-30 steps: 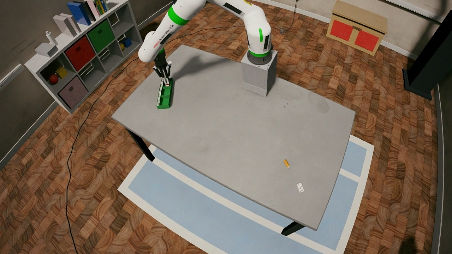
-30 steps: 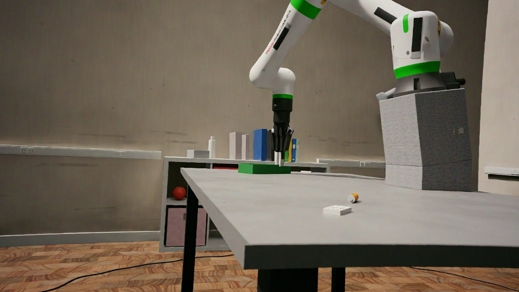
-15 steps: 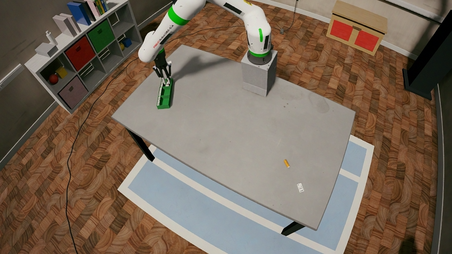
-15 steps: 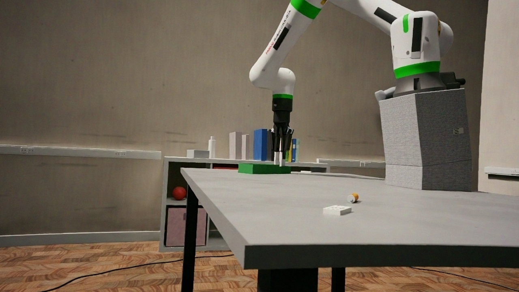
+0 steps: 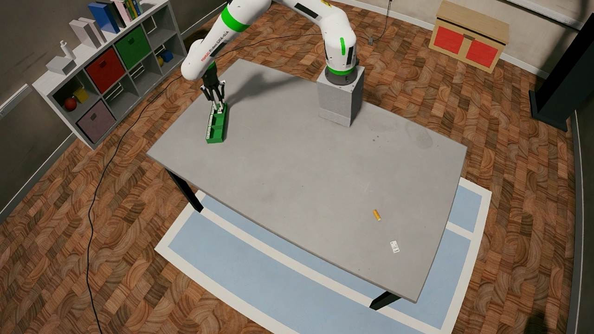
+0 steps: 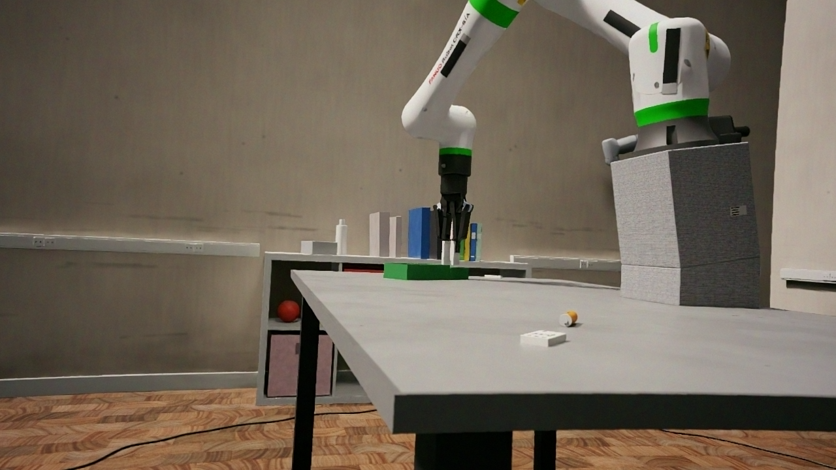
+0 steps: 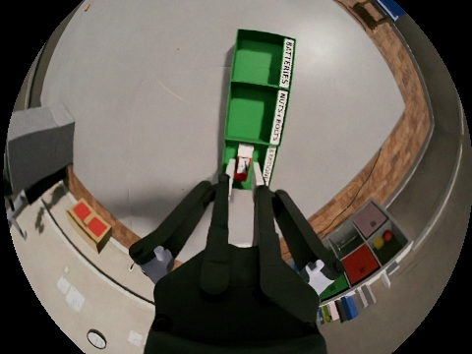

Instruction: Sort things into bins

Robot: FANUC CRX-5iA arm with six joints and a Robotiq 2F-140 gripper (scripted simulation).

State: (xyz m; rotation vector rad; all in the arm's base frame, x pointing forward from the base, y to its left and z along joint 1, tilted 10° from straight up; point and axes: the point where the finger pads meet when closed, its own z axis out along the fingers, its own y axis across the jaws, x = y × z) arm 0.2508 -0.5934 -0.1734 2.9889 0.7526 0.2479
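Now: the red piece 10 mm ahead of my hand and 60 mm below it. From my hand the other things lie so: orange cylinder 240 mm ahead, 950 mm to the left, 70 mm below.
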